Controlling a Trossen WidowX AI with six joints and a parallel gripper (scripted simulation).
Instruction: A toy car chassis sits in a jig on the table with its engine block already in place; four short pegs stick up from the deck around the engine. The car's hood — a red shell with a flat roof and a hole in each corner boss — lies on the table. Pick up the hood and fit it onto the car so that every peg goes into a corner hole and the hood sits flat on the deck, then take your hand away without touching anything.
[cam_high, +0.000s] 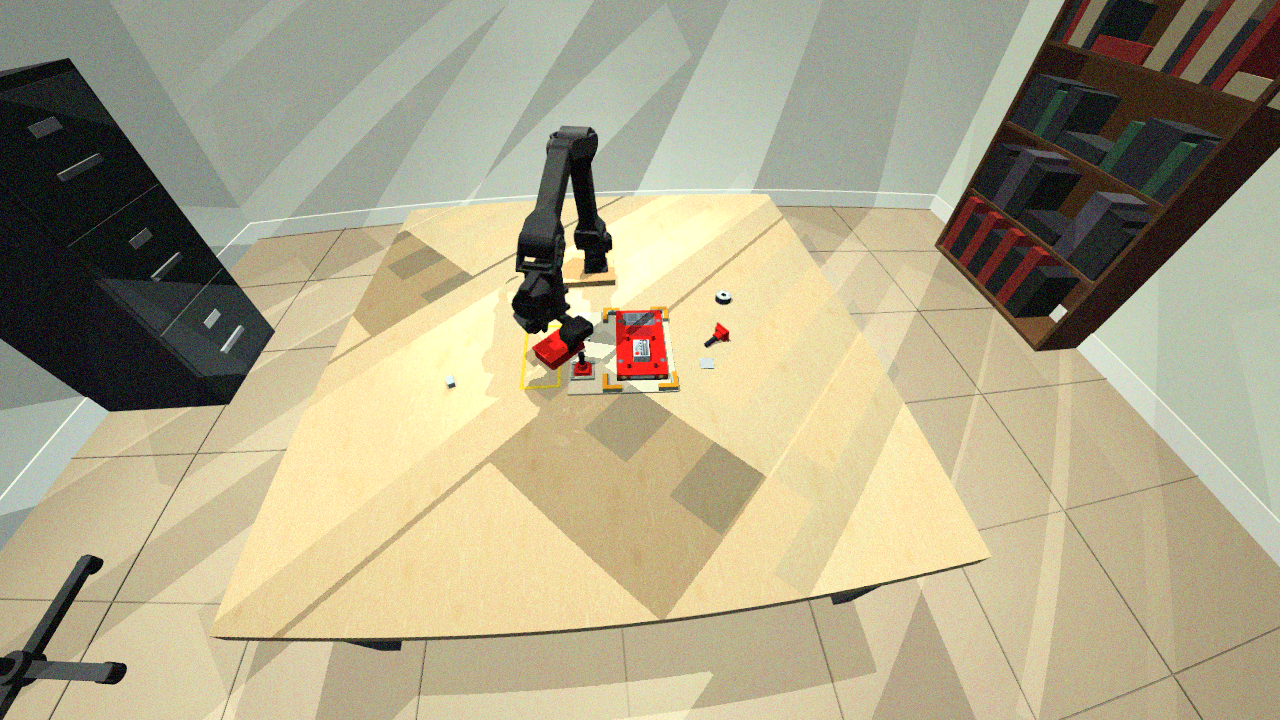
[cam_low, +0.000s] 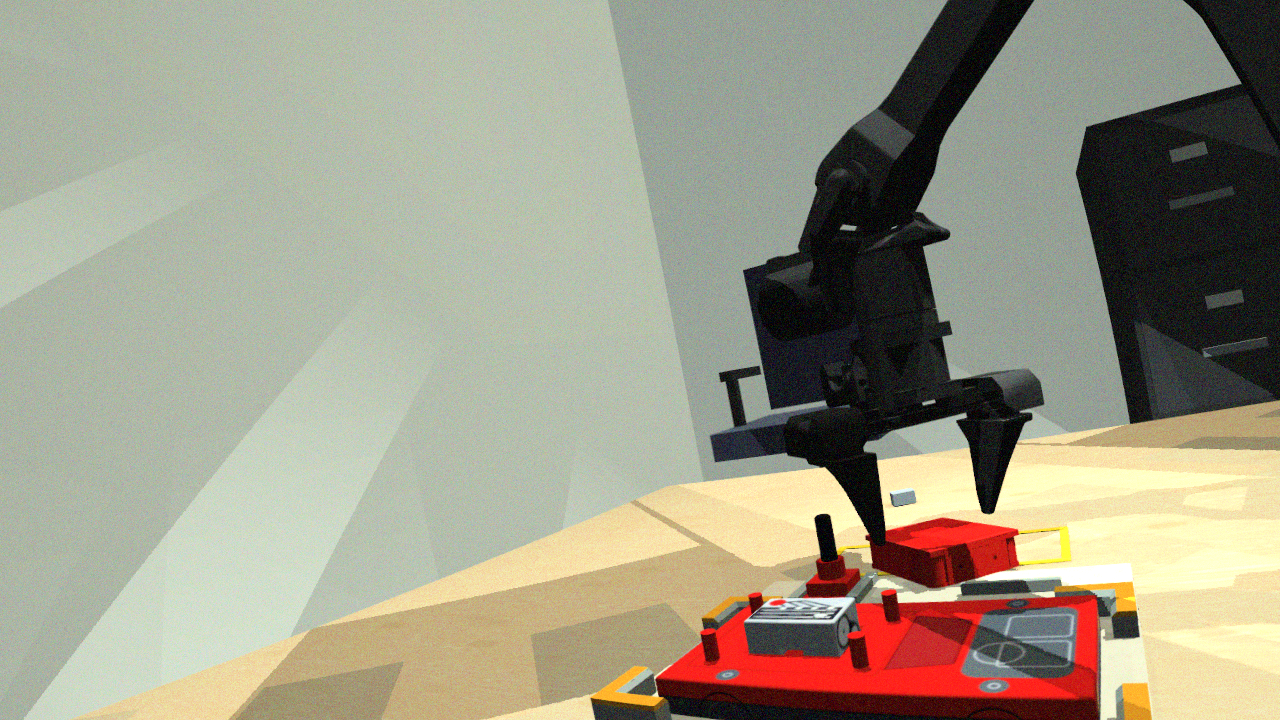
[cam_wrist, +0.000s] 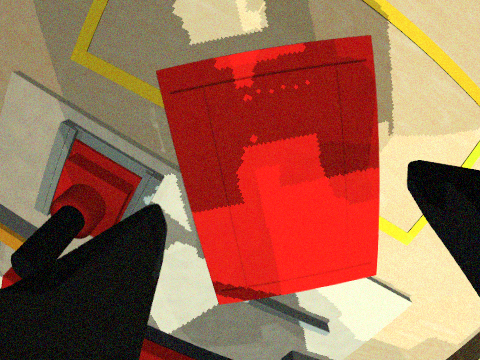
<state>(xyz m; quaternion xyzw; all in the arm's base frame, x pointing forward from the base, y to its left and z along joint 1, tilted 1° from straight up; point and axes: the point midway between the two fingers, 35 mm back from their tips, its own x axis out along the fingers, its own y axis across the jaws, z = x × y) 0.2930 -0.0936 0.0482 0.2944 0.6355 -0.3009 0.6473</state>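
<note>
Right now my gripper tip is 10 mm above the red hood. From my gripper tip the other things lie so: grey engine block: 180 mm to the left, 40 mm ahead, 10 mm below; wheel: 410 mm to the left, 150 mm behind, 20 mm below.
</note>
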